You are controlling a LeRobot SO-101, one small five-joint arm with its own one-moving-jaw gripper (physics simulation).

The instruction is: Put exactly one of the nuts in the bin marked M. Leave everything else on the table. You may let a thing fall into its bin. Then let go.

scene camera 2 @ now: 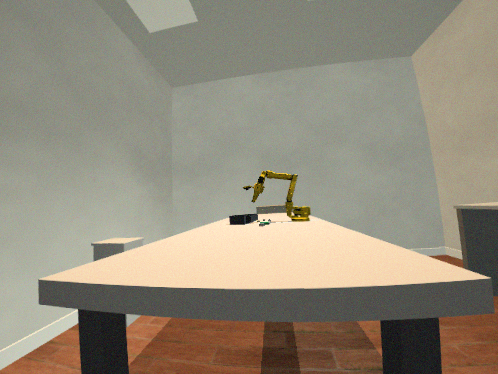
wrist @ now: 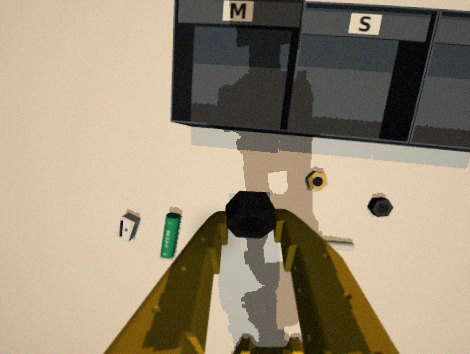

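Where they show: hand, its tool point: (scene camera 2: pixel 253 201) (wrist: pixel 227 223); arm's base, origin of its link: (scene camera 2: pixel 296 220).
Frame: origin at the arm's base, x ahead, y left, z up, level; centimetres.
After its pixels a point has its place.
Note:
My gripper (scene camera 2: pixel 254 200) (wrist: pixel 251 220) {x 22.1, y 1.0, z 11.8 cm} is shut on a black nut (wrist: pixel 250 214) {x 22.6, y 0.1, z 12.4 cm}, whose sides are pressed between the two jaw tips. It holds the nut high above the table, in front of the bins. The bin marked M (wrist: pixel 202 14) {x 33.6, y 2.4, z 4.2 cm} is at the top of the wrist view, beyond the jaw tips and slightly left. A brass nut (wrist: pixel 317 173) {x 21.5, y -5.6, z 0.8 cm} lies on the table right of the tips. A dark hexagonal piece (wrist: pixel 380 206) {x 17.9, y -11.0, z 0.9 cm}, which looks like a nut, lies farther right. In the scene view these small things are too tiny to tell apart.
The bin marked S (wrist: pixel 329 21) {x 32.2, y -6.0, z 3.5 cm} adjoins M on the right, with another bin beside it. The black bin block (scene camera 2: pixel 241 219) {x 28.3, y 5.3, z 2.7 cm} stands left of the arm's base. A green battery (wrist: pixel 170 236) {x 16.5, y 8.9, z 1.4 cm} and a sharpener (wrist: pixel 129 227) {x 17.6, y 13.3, z 1.1 cm} lie at left. A bolt's grey shaft (wrist: pixel 342 243) {x 14.4, y -7.7, z 0.7 cm} shows beside the right jaw.

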